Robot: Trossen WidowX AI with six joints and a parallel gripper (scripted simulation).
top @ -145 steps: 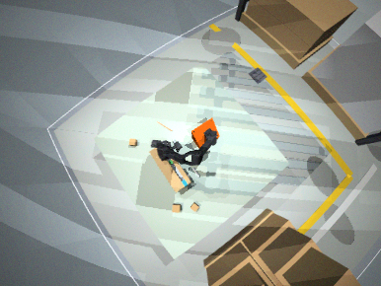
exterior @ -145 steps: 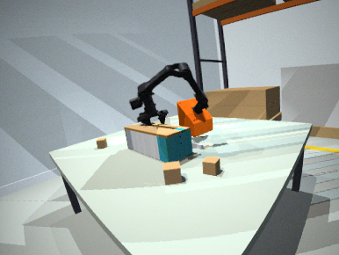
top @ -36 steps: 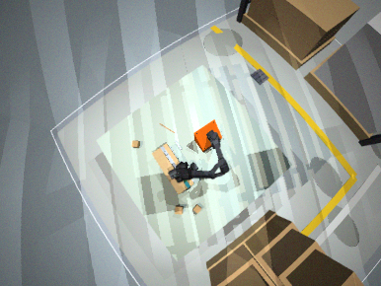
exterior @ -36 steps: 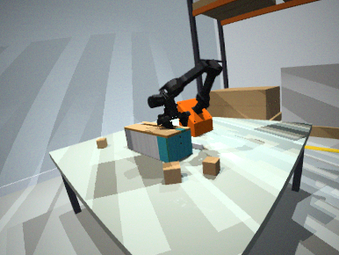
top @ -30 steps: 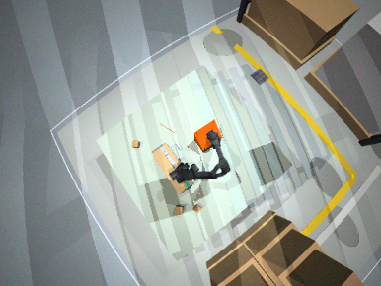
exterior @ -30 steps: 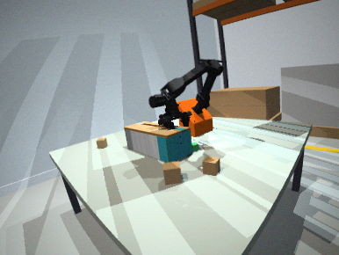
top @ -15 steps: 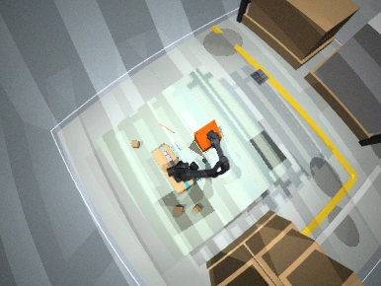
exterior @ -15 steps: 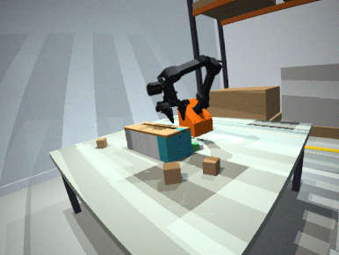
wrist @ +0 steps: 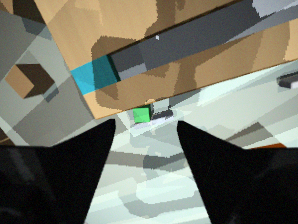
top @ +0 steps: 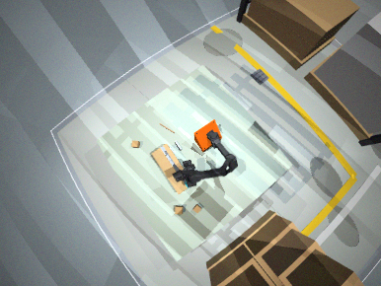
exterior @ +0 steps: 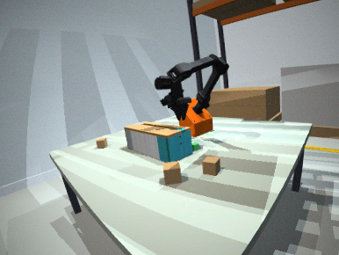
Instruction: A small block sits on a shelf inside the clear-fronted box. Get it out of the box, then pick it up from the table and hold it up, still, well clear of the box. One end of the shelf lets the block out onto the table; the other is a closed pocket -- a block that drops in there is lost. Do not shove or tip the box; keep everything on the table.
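The green block is 30 mm behind my gripper tip, 40 mm to the left of it and 140 mm below it. From my gripper tip the other things lie so: thin stick 90 mm behind, 460 mm to the right, 150 mm below; box 40 mm ahead, 130 mm to the right, 90 mm below.
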